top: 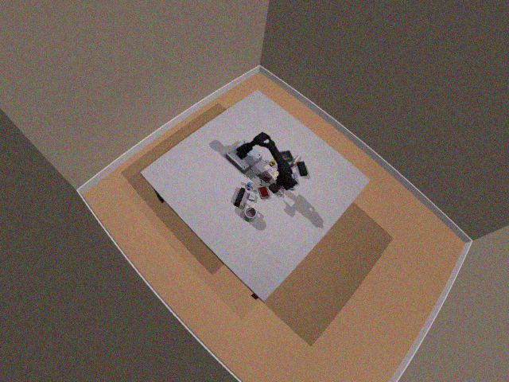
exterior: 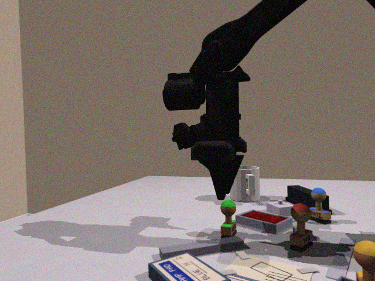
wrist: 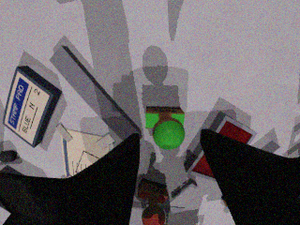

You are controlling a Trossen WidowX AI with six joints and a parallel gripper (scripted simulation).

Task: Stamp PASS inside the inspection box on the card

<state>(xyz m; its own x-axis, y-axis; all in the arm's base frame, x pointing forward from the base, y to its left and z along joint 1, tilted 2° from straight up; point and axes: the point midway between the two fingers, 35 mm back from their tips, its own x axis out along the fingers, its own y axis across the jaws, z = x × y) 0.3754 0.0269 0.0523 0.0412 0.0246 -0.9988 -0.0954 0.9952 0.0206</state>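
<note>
My gripper tip is now 50 mm above the green-knobbed stamp and 10 mm past it. Also, from my gripper tip: ink pad: 80 mm to the right, 60 mm below, 50 mm behind; then grey bar: 80 mm to the left, 60 mm below, 10 mm ahead; then red-knobbed stamp: 130 mm behind, 50 mm below.
</note>
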